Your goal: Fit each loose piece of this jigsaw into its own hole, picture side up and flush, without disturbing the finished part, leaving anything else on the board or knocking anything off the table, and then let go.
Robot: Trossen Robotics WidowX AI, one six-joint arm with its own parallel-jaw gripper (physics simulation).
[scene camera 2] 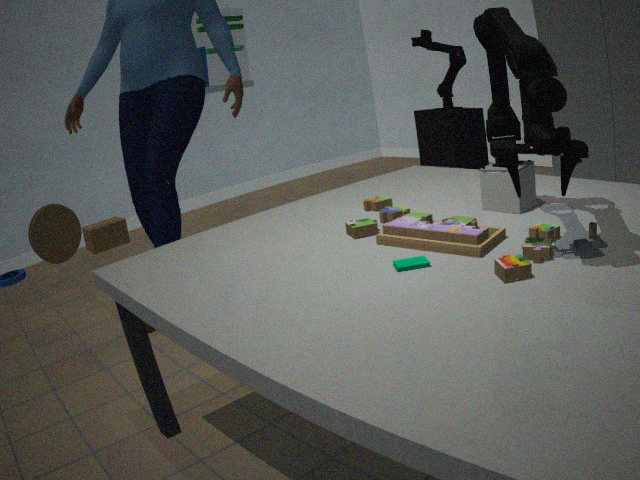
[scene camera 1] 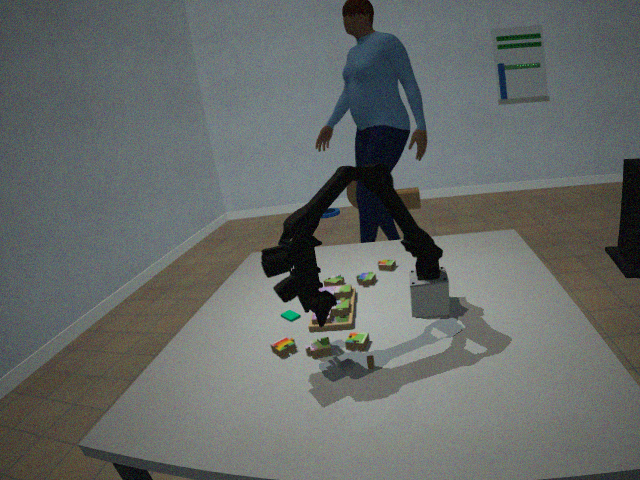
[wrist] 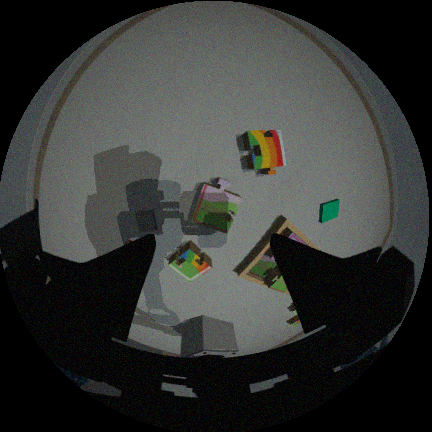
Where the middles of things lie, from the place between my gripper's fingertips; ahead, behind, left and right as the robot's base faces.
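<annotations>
My gripper is 10 cm above the jigsaw board (scene camera 2: 496, 234), 23 cm left of it and 4 cm short of it.
</annotations>
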